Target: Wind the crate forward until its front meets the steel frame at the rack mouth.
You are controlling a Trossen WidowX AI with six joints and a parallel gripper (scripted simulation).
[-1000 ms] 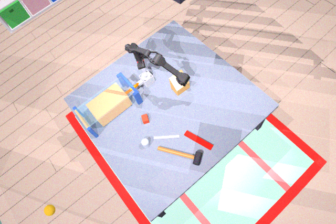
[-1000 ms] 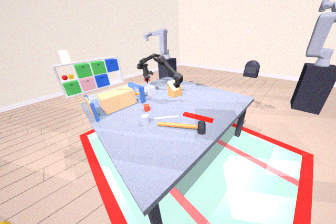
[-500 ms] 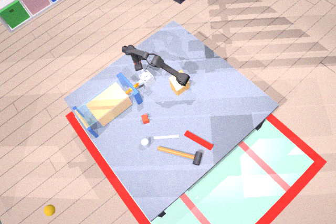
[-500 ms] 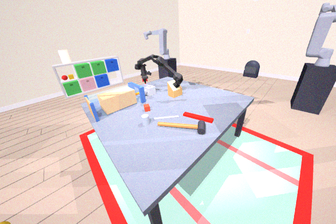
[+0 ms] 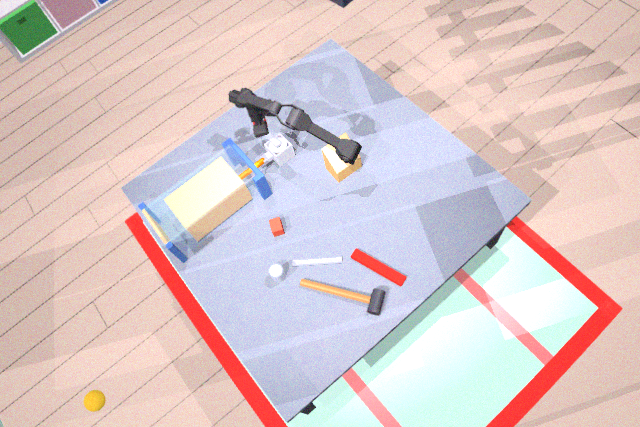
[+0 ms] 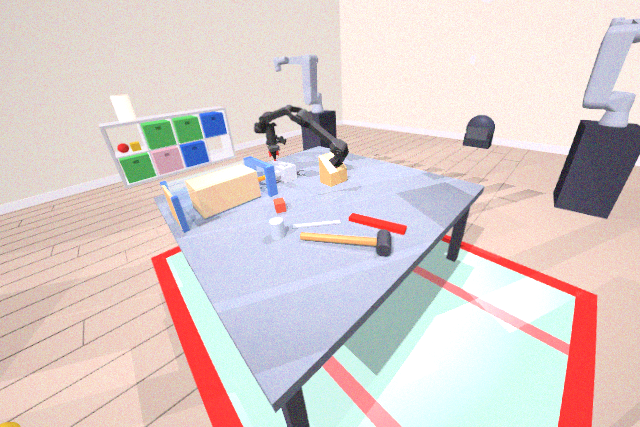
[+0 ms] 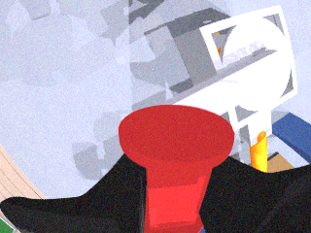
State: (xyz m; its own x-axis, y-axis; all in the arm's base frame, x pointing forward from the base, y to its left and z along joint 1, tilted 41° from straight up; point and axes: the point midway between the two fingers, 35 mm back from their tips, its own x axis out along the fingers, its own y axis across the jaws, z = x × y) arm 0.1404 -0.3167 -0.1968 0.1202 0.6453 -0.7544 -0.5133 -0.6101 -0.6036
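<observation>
Now: gripper tip 4 cm to the right of the white crank handle and 1 cm above it. Round my gripper tip: white bar: 58 cm to the left, 26 cm ahead, 11 cm below; then red knob: 2 cm above; then white winch: 9 cm to the left, 8 cm below, 1 cm behind.
</observation>
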